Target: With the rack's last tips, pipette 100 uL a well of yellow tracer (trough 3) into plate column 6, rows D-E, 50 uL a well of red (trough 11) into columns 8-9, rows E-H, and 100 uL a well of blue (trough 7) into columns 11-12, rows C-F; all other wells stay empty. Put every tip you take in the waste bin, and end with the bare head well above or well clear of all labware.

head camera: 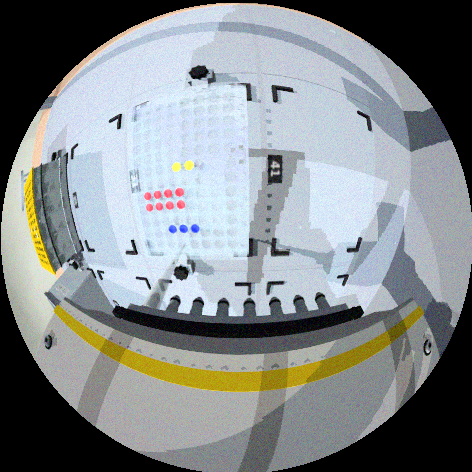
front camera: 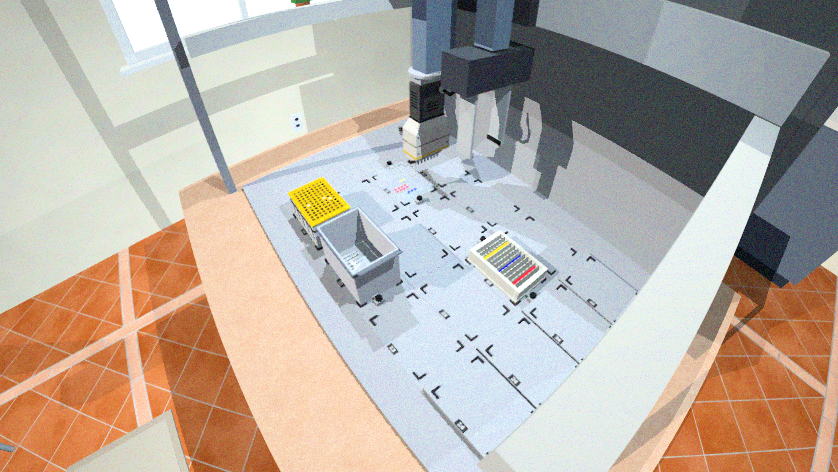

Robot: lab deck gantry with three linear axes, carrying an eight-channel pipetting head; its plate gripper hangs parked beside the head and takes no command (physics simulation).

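Observation:
The clear plate (front camera: 385, 177) (head camera: 242, 117) holds two yellow wells (head camera: 182, 166) in column 6, rows D-E, eight red wells (head camera: 164, 200) in columns 8-9, rows E-H, and three blue wells (head camera: 183, 229) in column 11, rows D-F. The pipetting head (front camera: 425, 137) (head camera: 240, 362) is beside the plate. One pale tip (head camera: 162, 287) is on its leftmost channel in the head view, its end near the plate's column-12 edge; the other channels are bare. Its contents and height are unclear. The yellow tip rack (front camera: 319, 202) (head camera: 36, 220) shows a few pale tips. The plate gripper (front camera: 479, 137) hangs open and empty.
The grey waste bin (front camera: 381, 284) (head camera: 70, 287) stands beside the tip rack, with pale tips inside. The white trough rack (front camera: 491, 277) holds yellow (front camera: 496, 249), blue (front camera: 509, 263) and red (front camera: 523, 274) liquid. Black clamp knobs (head camera: 198, 72) (head camera: 181, 272) stand at two plate edges.

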